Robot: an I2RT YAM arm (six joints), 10 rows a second.
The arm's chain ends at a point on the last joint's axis. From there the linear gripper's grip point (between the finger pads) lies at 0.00 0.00 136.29 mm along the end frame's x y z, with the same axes.
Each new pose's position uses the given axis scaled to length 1; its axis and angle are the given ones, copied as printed.
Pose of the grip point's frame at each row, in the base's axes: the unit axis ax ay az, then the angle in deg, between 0 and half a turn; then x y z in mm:
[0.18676 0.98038 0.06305 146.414 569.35 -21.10 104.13]
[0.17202 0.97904 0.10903 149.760 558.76 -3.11 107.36]
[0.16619 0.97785 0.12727 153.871 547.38 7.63 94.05]
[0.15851 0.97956 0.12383 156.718 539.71 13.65 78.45]
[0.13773 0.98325 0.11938 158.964 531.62 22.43 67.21]
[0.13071 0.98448 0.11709 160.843 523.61 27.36 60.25]
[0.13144 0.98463 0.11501 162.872 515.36 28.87 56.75]
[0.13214 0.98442 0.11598 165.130 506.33 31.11 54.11]
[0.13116 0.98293 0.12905 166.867 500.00 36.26 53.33]
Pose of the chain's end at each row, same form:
[0.18676 0.98038 0.06305 146.414 492.49 -22.46 216.67]
[0.17202 0.97904 0.10903 149.760 486.80 -18.42 222.08]
[0.16619 0.97785 0.12727 153.871 483.22 -14.58 212.22]
[0.15851 0.97956 0.12383 156.718 481.81 -9.53 199.63]
[0.13773 0.98325 0.11938 158.964 479.19 -1.76 190.66]
[0.13071 0.98448 0.11709 160.843 475.52 2.65 185.36]
[0.13144 0.98463 0.11501 162.872 471.81 3.96 183.47]
[0.13214 0.98442 0.11598 165.130 467.79 5.13 182.23]
[0.13116 0.98293 0.12905 166.867 465.01 6.20 181.58]

